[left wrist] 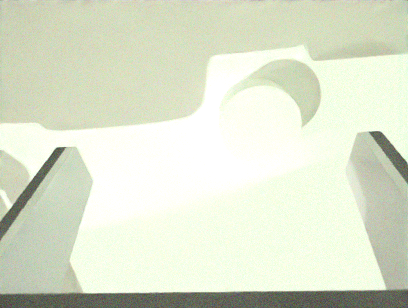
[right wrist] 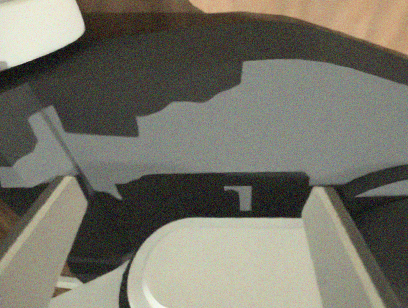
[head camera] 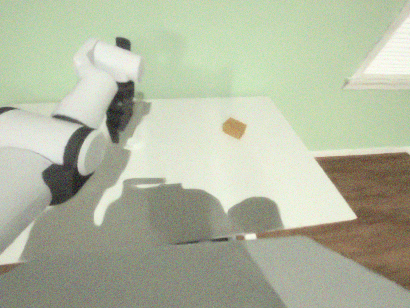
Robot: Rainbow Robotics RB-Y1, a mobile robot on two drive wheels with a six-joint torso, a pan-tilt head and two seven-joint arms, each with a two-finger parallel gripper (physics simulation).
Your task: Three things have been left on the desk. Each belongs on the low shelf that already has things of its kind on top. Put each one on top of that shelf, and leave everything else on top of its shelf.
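Places are measured from the robot's base along level axes (x ahead, y left, z up), in metres.
Where they show: left gripper, fingertip midpoint: [left wrist: 213, 157] [head camera: 121, 132]; right gripper, fingertip midpoint: [right wrist: 192, 195].
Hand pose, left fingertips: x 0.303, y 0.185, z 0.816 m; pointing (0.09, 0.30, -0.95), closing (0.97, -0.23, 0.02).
Each offset is from my left fingertips to the top centre of the thing. "spot": to the spot under its first point. Level surfaces: height alone.
An orange-brown block @(dx +0.030, dy -0.473, dz -0.045 m) [head camera: 234, 128] lies on the white desk @(dz -0.095 m) [head camera: 285, 175] [left wrist: 225, 250], right of centre in the head view. A white round thing @(dx +0.022, dy -0.021, dz -0.071 m) [left wrist: 261, 112] with a shadow beside it stands on the desk in the left wrist view, washed out by glare. A small white shape @(spot: dx +0.000, dy -0.028, dz -0.074 m) [head camera: 135, 144] shows faintly by the left fingers in the head view. My left gripper [head camera: 116, 138] [left wrist: 213, 157] is open and points down over the desk; the round thing lies ahead, between and beyond its fingertips. My right gripper [right wrist: 192, 195] is open and empty. The low shelves do not show.
A green wall [head camera: 200, 50] stands behind the desk, with a window frame [head camera: 370, 82] at the upper right. Wooden floor @(dz -0.815 m) [head camera: 370, 185] shows right of the desk. The robot's grey body @(spot: dx -0.473, dy -0.186, dz +0.302 m) [head camera: 150, 280] fills the bottom of the head view. Arm and body shadows cover the desk's near left part.
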